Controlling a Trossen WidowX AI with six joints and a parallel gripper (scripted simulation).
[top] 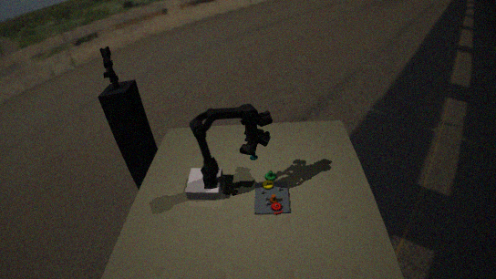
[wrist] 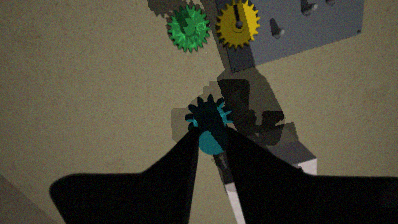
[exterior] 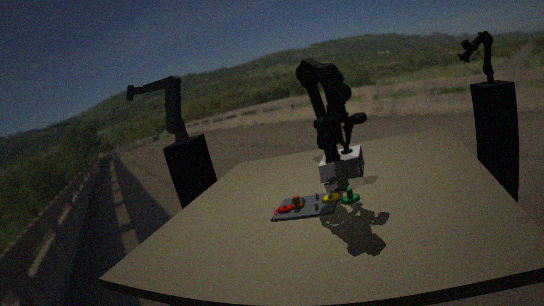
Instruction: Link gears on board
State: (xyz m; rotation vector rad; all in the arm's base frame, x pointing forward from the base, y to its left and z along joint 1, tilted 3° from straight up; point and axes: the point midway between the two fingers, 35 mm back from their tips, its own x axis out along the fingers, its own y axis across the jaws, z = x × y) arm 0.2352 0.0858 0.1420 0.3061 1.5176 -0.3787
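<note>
My gripper tip is 80 mm short of the orange gear, 190 mm to the left of it and 140 mm above it. From my gripper tip the other things lie so: teal gear: 10 mm below; then yellow gear: 60 mm ahead, 80 mm to the right, 150 mm below; then green gear: 80 mm ahead, 10 mm to the right, 150 mm below.
</note>
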